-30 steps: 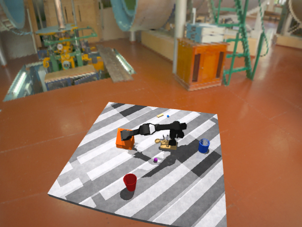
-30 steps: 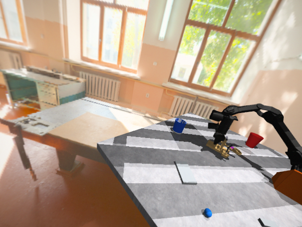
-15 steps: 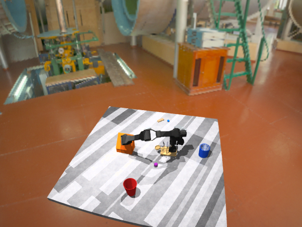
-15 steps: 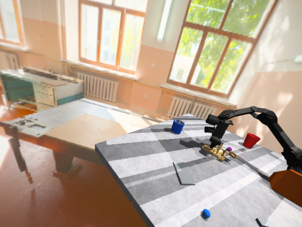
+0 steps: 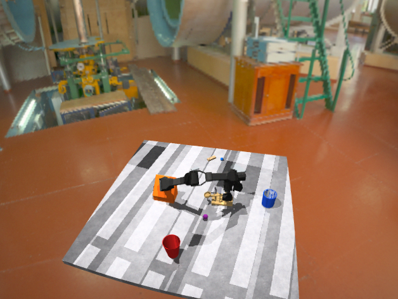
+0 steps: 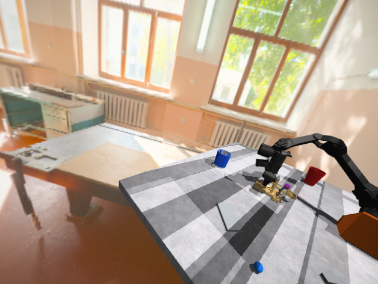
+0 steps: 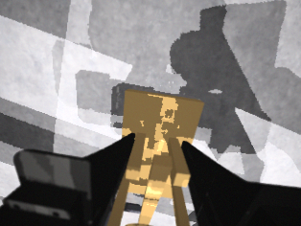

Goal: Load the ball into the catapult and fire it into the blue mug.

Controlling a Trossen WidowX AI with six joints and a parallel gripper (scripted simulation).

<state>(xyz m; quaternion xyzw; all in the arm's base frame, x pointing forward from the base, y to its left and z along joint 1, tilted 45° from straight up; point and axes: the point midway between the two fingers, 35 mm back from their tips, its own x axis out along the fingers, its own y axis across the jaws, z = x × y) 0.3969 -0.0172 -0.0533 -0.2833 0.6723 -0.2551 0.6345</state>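
The purple ball is 11 cm behind my gripper tip, 17 cm to the right of it and 2 cm below it. From my gripper tip the other things lie so: blue mug 28 cm ahead, 2 cm to the left; then grey flat plate 5 cm ahead, 36 cm to the left, 3 cm below; then wooden catapult 7 cm behind, 1 cm to the left, 2 cm above.
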